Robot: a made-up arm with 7 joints. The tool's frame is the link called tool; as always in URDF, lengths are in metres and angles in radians. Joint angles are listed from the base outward.
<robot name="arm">
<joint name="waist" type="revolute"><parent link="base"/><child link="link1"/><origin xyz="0 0 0.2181" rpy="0 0 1.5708"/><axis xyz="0 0 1"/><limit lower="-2.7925" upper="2.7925"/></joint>
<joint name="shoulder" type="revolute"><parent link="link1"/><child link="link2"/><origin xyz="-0.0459 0 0.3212" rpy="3.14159 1.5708 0"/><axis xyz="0 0 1"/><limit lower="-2.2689" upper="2.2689"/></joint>
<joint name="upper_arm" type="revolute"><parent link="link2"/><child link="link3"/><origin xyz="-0.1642 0 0.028" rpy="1.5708 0 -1.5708"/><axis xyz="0 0 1"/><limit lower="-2.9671" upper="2.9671"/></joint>
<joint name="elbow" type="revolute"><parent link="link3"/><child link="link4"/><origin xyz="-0.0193 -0.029 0.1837" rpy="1.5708 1.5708 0"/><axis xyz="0 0 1"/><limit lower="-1.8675" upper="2.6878"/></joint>
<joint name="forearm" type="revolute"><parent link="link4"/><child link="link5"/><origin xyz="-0.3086 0.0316 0.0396" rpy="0 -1.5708 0"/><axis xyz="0 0 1"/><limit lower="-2.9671" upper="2.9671"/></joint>
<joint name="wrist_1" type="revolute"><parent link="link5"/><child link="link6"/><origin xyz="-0.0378 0 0.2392" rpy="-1.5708 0 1.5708"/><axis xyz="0 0 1"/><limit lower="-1.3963" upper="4.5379"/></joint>
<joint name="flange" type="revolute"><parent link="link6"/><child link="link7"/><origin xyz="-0.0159 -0.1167 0.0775" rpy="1.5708 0 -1.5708"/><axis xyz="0 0 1"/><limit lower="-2.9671" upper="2.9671"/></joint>
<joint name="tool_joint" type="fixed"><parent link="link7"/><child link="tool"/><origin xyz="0 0 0"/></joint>
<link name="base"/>
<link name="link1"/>
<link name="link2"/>
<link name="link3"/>
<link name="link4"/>
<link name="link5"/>
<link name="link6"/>
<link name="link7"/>
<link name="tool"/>
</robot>
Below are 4 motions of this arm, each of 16 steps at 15 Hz.
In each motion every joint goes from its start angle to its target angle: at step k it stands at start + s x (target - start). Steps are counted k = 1, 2, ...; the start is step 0. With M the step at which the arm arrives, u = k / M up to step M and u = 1 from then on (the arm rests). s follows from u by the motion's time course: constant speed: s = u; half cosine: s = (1 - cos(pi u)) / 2; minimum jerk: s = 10 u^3 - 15 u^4 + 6 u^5.
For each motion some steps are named. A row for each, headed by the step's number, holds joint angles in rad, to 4 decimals.
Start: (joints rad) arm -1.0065 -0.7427 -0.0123 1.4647 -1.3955 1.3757 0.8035
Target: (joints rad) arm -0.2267 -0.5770 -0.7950 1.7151 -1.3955 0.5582 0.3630
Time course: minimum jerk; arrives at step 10
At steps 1, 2, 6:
1: -0.9998 -0.7413 -0.0190 1.4668 -1.3955 1.3687 0.7997
2: -0.9613 -0.7331 -0.0576 1.4792 -1.3955 1.3284 0.7780
6: -0.4742 -0.6296 -0.5465 1.6356 -1.3955 0.8177 0.5028

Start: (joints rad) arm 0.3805 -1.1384 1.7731 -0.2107 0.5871 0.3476 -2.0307
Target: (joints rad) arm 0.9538 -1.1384 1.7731 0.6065 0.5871 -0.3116 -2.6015
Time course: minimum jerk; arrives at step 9
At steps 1, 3, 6, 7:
1: 0.3871 -1.1384 1.7731 -0.2013 0.5871 0.3400 -2.0373
3: 0.5008 -1.1384 1.7731 -0.0392 0.5871 0.2092 -2.1505
6: 0.8335 -1.1384 1.7731 0.4350 0.5871 -0.1732 -2.4817
7: 0.9100 -1.1384 1.7731 0.5441 0.5871 -0.2612 -2.5579

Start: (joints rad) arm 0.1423 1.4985 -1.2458 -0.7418 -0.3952 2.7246 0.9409
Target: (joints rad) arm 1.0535 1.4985 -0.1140 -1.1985 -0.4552 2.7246 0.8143
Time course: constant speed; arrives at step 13
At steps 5, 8, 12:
5: 0.4928 1.4985 -0.8105 -0.9175 -0.4183 2.7246 0.8922
8: 0.7030 1.4985 -0.5493 -1.0228 -0.4321 2.7246 0.8630
12: 0.9834 1.4985 -0.2011 -1.1634 -0.4506 2.7246 0.8240

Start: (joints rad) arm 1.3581 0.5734 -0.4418 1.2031 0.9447 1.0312 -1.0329
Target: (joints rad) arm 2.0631 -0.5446 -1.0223 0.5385 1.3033 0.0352 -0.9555
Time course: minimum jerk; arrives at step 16
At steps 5, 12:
5: 1.4850 0.3722 -0.5463 1.0835 1.0093 0.8519 -1.0190
12: 1.9901 -0.4289 -0.9622 0.6073 1.2662 0.1383 -0.9635

